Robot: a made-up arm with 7 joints. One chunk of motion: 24 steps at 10 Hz.
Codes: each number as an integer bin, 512 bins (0 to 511) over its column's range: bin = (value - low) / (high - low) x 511, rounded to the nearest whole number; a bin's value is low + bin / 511 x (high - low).
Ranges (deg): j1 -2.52..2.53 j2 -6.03..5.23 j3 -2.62..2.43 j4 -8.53..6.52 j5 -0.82..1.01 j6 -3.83..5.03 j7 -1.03..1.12
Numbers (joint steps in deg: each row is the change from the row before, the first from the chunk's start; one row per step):
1: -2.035 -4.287 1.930 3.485 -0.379 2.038 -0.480
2: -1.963 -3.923 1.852 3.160 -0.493 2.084 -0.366
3: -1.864 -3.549 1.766 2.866 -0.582 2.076 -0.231
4: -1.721 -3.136 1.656 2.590 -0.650 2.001 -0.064
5: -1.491 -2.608 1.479 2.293 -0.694 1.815 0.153
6: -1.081 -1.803 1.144 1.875 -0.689 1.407 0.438
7: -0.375 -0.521 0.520 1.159 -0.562 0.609 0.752
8: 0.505 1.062 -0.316 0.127 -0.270 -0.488 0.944
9: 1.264 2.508 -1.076 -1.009 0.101 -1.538 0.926
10: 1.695 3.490 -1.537 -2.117 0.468 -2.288 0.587
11: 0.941 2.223 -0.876 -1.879 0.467 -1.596 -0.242
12: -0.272 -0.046 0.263 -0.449 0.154 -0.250 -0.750
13: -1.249 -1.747 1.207 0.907 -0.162 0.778 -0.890
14: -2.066 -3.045 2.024 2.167 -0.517 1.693 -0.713
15: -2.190 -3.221 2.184 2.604 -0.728 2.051 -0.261
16: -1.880 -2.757 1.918 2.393 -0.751 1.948 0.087
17: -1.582 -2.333 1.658 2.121 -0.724 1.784 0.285
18: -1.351 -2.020 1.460 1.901 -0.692 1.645 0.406
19: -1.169 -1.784 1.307 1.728 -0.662 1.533 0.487
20: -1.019 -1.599 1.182 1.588 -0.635 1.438 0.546
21: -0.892 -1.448 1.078 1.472 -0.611 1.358 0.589
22: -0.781 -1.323 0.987 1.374 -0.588 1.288 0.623
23: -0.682 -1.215 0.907 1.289 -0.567 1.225 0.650
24: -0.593 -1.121 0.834 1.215 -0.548 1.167 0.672
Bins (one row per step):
1: 49 79 460 408 123 338 131
2: 56 96 453 397 91 341 158
3: 66 113 444 387 66 341 190
4: 81 131 433 378 47 336 230
5: 104 155 415 367 35 326 281
6: 146 192 381 353 37 302 349
7: 217 250 318 329 72 256 424
8: 306 322 233 294 154 193 469
9: 383 387 156 255 257 132 465
10: 427 432 110 218 360 89 384
11: 350 375 176 226 359 129 187
12: 227 272 292 274 272 206 67
13: 129 194 387 320 184 266 33
14: 46 135 470 363 85 319 75
15: 33 127 486 378 26 339 183
16: 65 149 459 371 19 333 265
17: 95 168 433 362 27 324 313
18: 118 182 413 354 36 316 341
19: 137 193 397 348 44 309 361
20: 152 201 385 344 52 304 375
21: 165 208 374 340 58 299 385
22: 176 214 365 336 65 295 393
23: 186 219 357 333 71 292 399
24: 195 223 350 331 76 288 405

